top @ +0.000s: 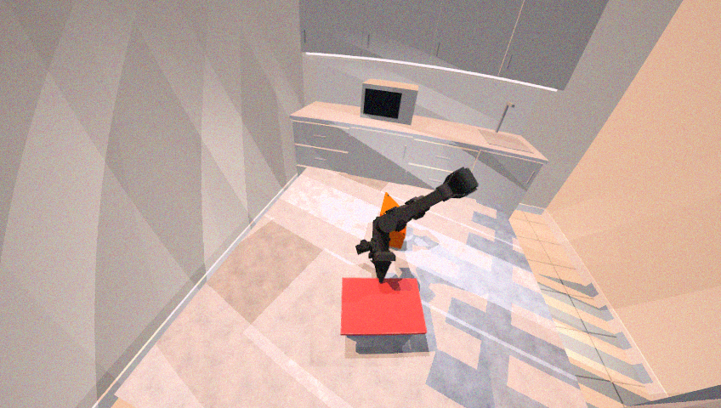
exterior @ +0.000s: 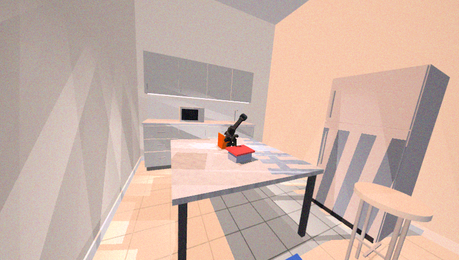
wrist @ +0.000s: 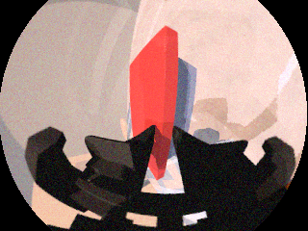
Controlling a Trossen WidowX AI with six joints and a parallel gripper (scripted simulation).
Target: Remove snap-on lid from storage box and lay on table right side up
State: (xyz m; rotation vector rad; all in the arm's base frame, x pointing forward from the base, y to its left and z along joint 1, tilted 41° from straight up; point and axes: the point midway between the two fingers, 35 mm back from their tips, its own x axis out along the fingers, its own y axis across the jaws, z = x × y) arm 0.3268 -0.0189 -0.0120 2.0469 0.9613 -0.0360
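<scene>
Now: gripper tip 7 cm short of the red lid and 2 cm to the right of it. From my gripper tip the other things lie so: storage box (7 cm ahead, 2 cm to the left, 5 cm below).
</scene>
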